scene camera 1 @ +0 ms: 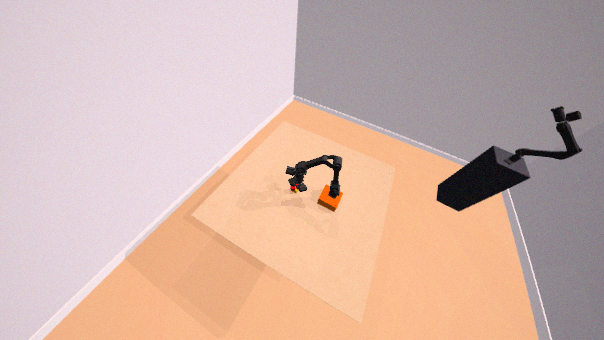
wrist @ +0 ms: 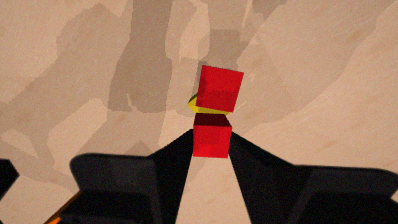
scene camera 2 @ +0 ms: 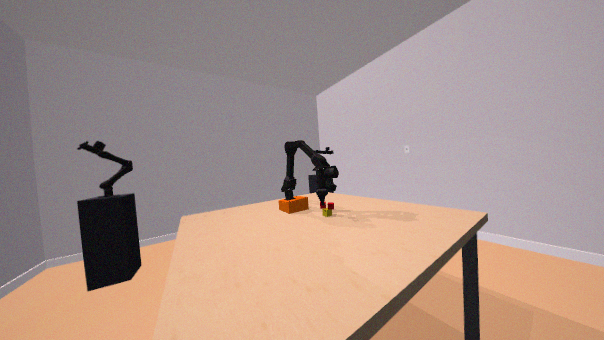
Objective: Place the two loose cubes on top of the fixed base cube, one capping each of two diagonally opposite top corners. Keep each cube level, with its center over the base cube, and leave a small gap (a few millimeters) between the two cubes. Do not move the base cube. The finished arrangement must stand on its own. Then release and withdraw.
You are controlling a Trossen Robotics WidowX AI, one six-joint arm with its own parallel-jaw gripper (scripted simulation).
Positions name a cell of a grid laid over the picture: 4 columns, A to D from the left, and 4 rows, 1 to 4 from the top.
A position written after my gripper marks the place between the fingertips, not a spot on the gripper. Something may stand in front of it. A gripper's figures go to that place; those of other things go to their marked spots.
My gripper (wrist: C3): 11 cm from the lens. A red cube (wrist: C3): 9 cm from the lens. A red cube (wrist: C2): 9 cm from the lens.
